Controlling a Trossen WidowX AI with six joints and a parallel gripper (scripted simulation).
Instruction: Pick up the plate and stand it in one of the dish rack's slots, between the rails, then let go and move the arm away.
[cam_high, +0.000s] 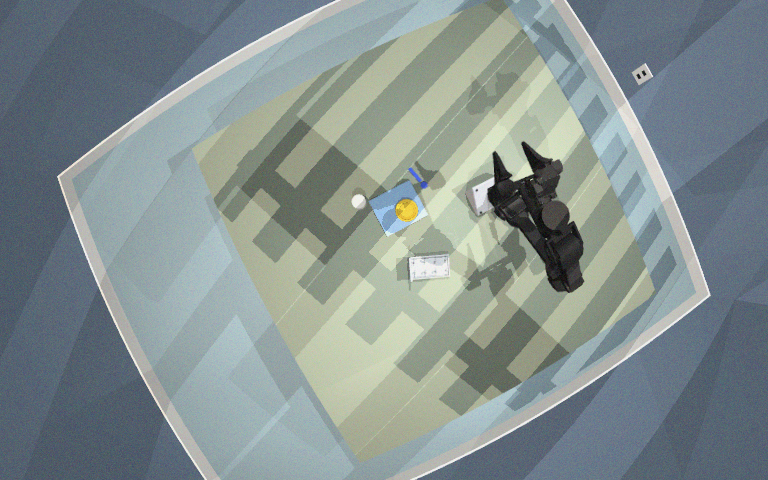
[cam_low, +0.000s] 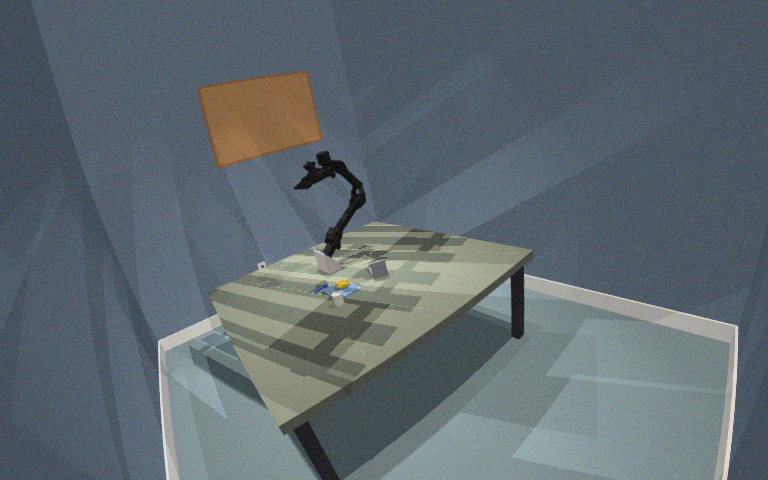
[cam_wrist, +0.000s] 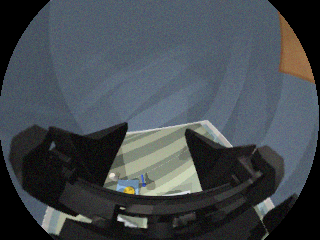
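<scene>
The yellow plate is 23 cm ahead of my gripper tip, 1 cm to the left of it and 47 cm below it. From my gripper tip the other things lie so: light blue mat 25 cm ahead, 1 cm to the right, 48 cm below; grey dish rack 24 cm ahead, 21 cm to the left, 46 cm below; blue utensil 15 cm ahead, 6 cm to the right, 48 cm below.
</scene>
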